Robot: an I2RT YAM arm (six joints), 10 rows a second.
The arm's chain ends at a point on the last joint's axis. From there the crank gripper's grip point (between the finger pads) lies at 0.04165 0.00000 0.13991 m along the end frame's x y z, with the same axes.
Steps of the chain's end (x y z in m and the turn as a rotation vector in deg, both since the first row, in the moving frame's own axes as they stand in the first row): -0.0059 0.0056 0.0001 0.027 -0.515 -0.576; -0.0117 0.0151 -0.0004 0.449 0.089 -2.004; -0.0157 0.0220 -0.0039 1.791 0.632 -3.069; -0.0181 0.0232 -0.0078 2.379 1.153 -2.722
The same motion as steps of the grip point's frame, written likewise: -0.0072 0.0051 0.0005 0.027 -0.515 -0.576; -0.0115 0.0125 -0.0005 0.449 0.089 -2.004; -0.0143 0.0154 -0.0045 1.791 0.632 -3.069; -0.0155 0.0154 -0.0088 2.379 1.153 -2.722
